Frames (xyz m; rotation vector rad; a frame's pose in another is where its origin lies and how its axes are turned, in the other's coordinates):
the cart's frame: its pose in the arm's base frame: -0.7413 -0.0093 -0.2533 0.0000 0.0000 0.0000
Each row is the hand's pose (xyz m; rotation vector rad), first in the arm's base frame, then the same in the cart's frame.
Working: the arm's base frame: its pose in the cart's frame: 0.7413 0.0093 0.2533 0.0000 0.0000 0.0000

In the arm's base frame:
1: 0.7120 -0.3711 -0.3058 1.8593 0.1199 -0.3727
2: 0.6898 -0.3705 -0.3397 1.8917 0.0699 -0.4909
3: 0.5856 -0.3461 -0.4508 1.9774 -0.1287 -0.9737
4: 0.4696 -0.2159 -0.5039 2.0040 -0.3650 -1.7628
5: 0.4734 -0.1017 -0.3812 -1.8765 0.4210 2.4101
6: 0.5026 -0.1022 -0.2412 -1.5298 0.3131 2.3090
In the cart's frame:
1: 1.4533 -0.3618 -0.0525 1.8593 0.1199 -0.3727
2: 1.4311 -0.3612 -0.0864 1.8917 0.0699 -0.4909
3: 1.3269 -0.3368 -0.1975 1.9774 -0.1287 -0.9737
4: 1.2109 -0.2066 -0.2506 2.0040 -0.3650 -1.7628
5: 1.2147 -0.0924 -0.1279 -1.8765 0.4210 2.4101
6: 1.2439 -0.0929 0.0121 -1.5298 0.3131 2.3090

